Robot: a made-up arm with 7 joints. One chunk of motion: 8 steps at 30 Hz.
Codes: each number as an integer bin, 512 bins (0 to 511) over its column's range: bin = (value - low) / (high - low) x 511, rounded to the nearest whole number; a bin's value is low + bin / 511 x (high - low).
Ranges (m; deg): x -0.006..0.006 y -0.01..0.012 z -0.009..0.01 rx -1..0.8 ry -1.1..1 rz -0.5..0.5
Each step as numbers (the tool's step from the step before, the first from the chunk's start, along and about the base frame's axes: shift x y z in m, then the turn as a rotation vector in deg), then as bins.
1 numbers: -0.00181 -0.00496 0.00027 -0.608 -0.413 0.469
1 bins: 178 117 249 111 167 495
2 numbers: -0.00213 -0.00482 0.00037 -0.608 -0.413 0.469
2 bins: 165 120 252 111 167 495
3 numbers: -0.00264 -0.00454 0.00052 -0.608 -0.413 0.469
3 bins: 143 127 256 111 167 495
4 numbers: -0.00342 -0.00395 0.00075 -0.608 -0.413 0.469
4 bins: 110 141 262 111 167 495
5 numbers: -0.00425 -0.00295 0.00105 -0.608 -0.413 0.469
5 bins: 75 164 270 111 167 495
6 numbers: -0.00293 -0.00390 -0.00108 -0.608 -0.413 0.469
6 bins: 131 142 213 111 167 495
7 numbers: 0.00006 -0.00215 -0.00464 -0.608 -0.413 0.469
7 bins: 258 182 117 111 167 495
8 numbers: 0.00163 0.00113 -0.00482 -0.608 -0.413 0.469
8 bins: 325 259 112 111 167 495
